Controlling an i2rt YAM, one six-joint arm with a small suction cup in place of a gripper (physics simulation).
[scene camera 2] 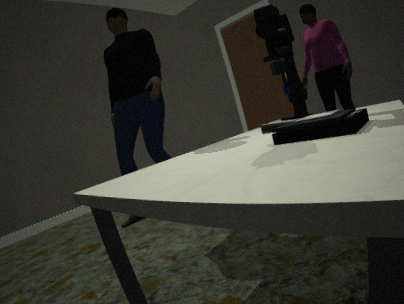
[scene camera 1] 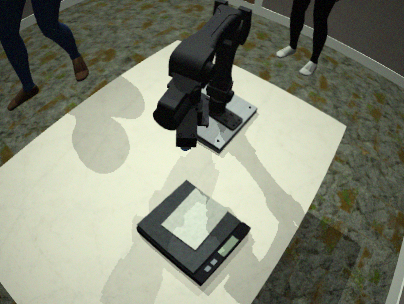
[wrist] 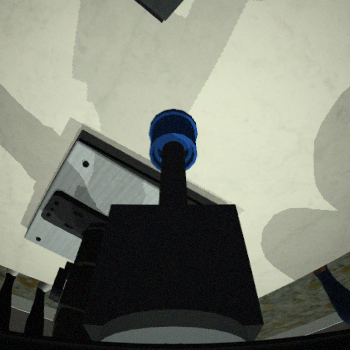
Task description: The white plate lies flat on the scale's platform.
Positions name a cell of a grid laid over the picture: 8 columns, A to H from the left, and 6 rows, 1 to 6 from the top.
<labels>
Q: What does the white plate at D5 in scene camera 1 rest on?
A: A black scale.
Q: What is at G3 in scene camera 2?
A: A black scale.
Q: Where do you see a black scale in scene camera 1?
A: D6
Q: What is my suction cup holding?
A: Nothing.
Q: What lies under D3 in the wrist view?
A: My suction cup.
</labels>
